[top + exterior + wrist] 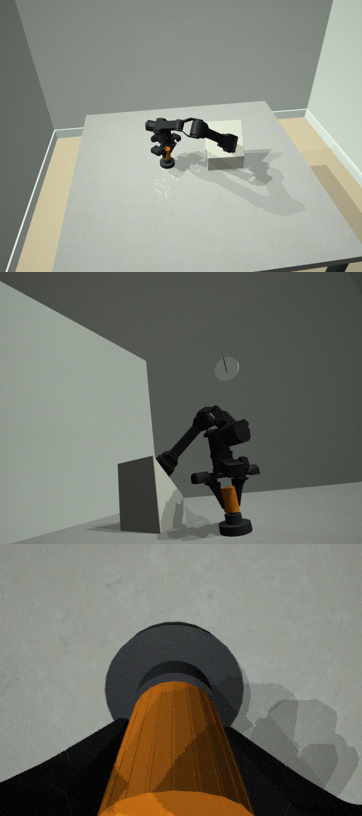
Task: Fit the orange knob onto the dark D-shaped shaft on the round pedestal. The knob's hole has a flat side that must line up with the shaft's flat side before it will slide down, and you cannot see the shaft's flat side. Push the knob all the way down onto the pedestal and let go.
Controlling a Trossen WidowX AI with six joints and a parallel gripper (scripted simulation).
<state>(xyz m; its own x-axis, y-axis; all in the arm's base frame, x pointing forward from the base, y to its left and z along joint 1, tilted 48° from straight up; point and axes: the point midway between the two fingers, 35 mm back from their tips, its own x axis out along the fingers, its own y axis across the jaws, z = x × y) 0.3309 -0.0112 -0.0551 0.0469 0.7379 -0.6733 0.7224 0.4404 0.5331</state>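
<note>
Now: gripper tip 30 mm above the dark pedestal. The rest, counted from my gripper tip: orange knob: 20 mm above.
</note>
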